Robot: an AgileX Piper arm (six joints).
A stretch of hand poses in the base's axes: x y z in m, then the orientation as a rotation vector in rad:
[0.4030, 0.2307, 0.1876, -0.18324, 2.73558, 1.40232]
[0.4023, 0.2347, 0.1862, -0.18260, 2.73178, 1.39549]
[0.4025, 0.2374, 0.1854, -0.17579, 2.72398, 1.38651]
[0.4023, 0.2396, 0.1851, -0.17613, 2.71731, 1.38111]
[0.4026, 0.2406, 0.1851, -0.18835, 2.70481, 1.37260]
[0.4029, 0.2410, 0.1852, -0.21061, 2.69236, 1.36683]
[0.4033, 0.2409, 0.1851, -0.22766, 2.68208, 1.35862]
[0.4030, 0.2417, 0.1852, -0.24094, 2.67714, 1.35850]
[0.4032, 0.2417, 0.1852, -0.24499, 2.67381, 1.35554]
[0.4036, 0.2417, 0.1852, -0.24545, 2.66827, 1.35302]
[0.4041, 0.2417, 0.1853, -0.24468, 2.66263, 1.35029]
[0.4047, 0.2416, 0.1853, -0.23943, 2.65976, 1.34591]
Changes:
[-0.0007, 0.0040, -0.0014, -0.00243, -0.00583, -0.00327]
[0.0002, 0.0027, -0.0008, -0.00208, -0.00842, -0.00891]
[-0.0002, 0.0022, -0.0003, -0.00071, -0.00772, -0.00338]
[0.0003, 0.0010, 0.0000, -0.00082, -0.01662, 0.00111]
[0.0003, 0.0004, 0.0001, 0.00030, -0.01779, 0.00803]
[0.0004, -0.0001, -0.0001, -0.00163, -0.01579, 0.00514]
[-0.0003, 0.0008, 0.0001, 0.00109, -0.00708, 0.00658]
[0.0002, 0.0000, 0.0000, -0.00062, -0.00488, 0.00072]
[0.0004, 0.0000, 0.0000, 0.00062, -0.00564, -0.00214]
[0.0005, 0.0000, 0.0001, 0.00060, -0.00553, -0.00299]
[0.0006, -0.0001, 0.0000, -0.00109, -0.00299, -0.00528]

